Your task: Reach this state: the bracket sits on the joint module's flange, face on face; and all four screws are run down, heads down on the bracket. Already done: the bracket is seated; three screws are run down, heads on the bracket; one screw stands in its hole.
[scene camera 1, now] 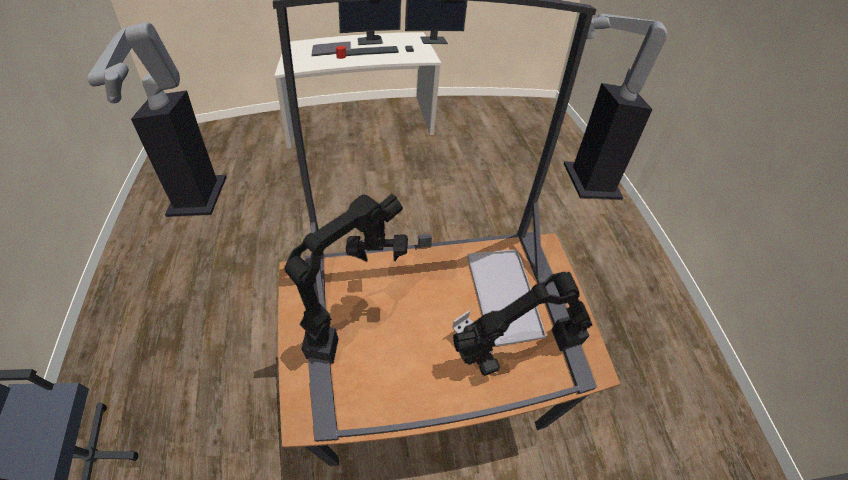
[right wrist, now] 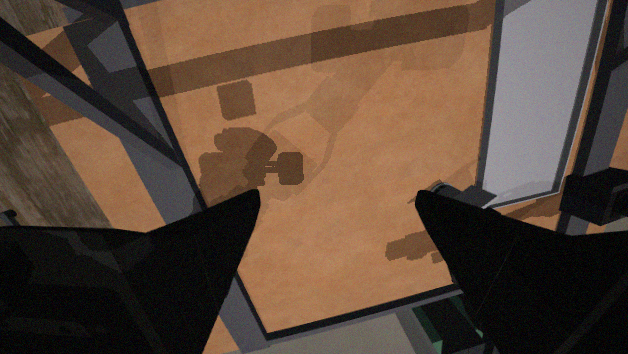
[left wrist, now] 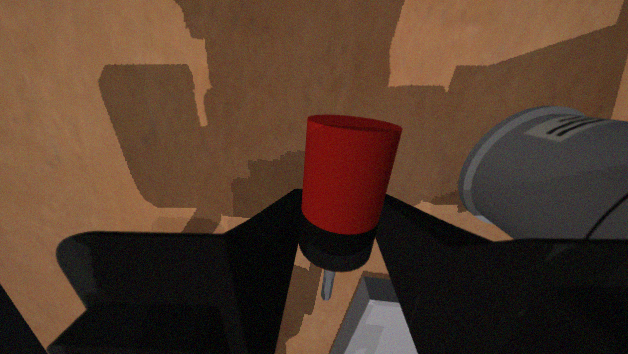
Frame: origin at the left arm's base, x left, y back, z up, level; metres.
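Seen in the pictures: left gripper, fingertip midpoint: (left wrist: 335, 197); right gripper, fingertip midpoint: (scene camera 1: 380, 260) (right wrist: 337, 197); left arm's base, link origin: (scene camera 1: 573, 327) (right wrist: 624, 201); right arm's base, link origin: (scene camera 1: 318, 338).
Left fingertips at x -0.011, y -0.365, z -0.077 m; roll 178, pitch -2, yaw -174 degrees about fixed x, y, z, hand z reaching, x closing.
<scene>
Offsets run from my left fingertips to a thing's top centre. "spot": to the spot under its first point. Level surfaces: height alone.
A screwdriver with a red and black handle {spot: dx +0.004, dy -0.027, dz +0.033 m} (left wrist: 350, 175) is between the fingers of my left gripper (left wrist: 335, 197), which is shut on it; its grey bit points to the bottom of the left wrist view. In scene camera 1 the left arm hides the screwdriver and those fingertips. The grey joint module {spot: dx -0.065, dy -0.034, dz +0.032 m} (left wrist: 550, 175) lies on its side right of the left gripper; part of it also shows in the right wrist view (right wrist: 446, 192). The light bracket (scene camera 1: 462, 321) shows beside the left arm with two dark spots; its screws cannot be told apart. My right gripper (scene camera 1: 380, 257) (right wrist: 337, 197) is open and empty, high above the table.
A light tray {dx -0.228, dy +0.183, dz +0.015 m} (scene camera 1: 498, 274) (left wrist: 377, 327) (right wrist: 540, 100) with a grey rim lies on the wooden table {dz +0.000 m} (scene camera 1: 392, 368), beside the bracket and partly under the left arm. Dark frame posts (scene camera 1: 301, 142) (scene camera 1: 553, 130) rise at the table's far corners.
</scene>
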